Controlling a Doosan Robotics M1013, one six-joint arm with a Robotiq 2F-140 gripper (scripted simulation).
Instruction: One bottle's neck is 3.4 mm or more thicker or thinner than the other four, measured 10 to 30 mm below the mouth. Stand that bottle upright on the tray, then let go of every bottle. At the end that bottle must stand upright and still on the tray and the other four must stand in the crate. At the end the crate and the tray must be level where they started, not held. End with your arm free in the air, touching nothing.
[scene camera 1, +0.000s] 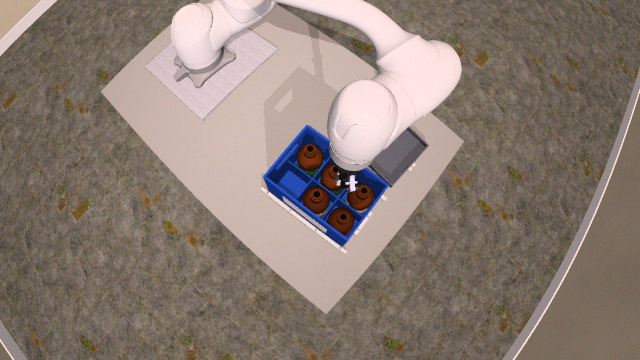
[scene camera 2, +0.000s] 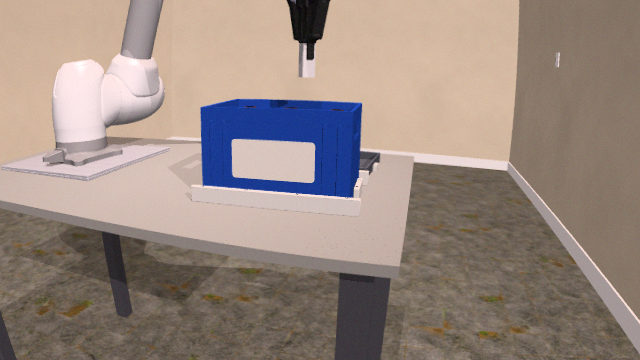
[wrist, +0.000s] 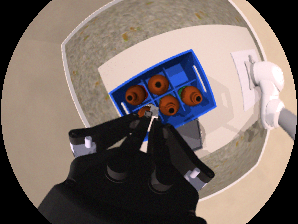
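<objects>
There is a blue crate (wrist: 183, 72), and it is 0.44 m from the lens. My gripper (wrist: 153, 112) is 0.21 m from the lens.
</objects>
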